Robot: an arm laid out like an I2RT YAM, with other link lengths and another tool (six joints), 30 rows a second.
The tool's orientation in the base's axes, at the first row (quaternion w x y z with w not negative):
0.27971 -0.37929 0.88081 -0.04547
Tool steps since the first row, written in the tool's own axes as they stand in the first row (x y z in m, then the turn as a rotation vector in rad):
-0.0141 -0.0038 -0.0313 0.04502 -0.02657 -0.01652
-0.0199 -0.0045 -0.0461 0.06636 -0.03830 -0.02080
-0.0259 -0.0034 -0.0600 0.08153 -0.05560 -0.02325
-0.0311 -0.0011 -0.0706 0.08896 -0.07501 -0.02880
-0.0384 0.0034 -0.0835 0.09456 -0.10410 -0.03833
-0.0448 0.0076 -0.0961 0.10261 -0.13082 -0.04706
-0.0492 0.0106 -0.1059 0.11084 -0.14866 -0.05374
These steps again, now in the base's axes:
-0.0062 0.0030 0.0338 -0.01665 -0.05222 0.00100
-0.0104 0.0045 0.0491 -0.02323 -0.07590 -0.00176
-0.0151 0.0076 0.0632 -0.02184 -0.09899 -0.00159
-0.0192 0.0115 0.0738 -0.01642 -0.11862 0.00533
-0.0249 0.0180 0.0867 -0.00586 -0.14437 0.01927
-0.0307 0.0238 0.0990 0.00224 -0.17003 0.03072
-0.0353 0.0276 0.1083 0.00561 -0.18925 0.03777

